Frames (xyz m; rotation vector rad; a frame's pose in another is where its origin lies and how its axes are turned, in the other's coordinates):
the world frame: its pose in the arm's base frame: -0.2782 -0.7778 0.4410 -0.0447 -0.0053 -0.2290
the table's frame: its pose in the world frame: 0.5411 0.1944 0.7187 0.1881 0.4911 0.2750
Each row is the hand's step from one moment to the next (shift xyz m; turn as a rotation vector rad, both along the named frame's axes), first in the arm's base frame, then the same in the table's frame.
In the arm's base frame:
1: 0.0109 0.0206 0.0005 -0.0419 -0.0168 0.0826
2: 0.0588 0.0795 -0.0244 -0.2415 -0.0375 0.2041
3: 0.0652 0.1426 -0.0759 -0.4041 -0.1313 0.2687
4: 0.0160 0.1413 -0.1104 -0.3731 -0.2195 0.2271
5: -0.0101 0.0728 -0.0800 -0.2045 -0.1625 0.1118
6: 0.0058 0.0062 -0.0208 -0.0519 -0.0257 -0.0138
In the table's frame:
1: 0.0112 0.0204 0.0016 -0.0753 -0.0003 0.0564
2: 0.0700 0.0734 -0.0093 -0.3090 0.0024 0.0767
3: 0.1038 0.1250 -0.0628 -0.4907 -0.0776 0.0770
4: 0.0750 0.1166 -0.1149 -0.4520 -0.1722 0.0705
5: 0.0324 0.0554 -0.0877 -0.2457 -0.1382 0.0352
6: 0.0149 0.0020 -0.0167 -0.0424 -0.0282 -0.0308

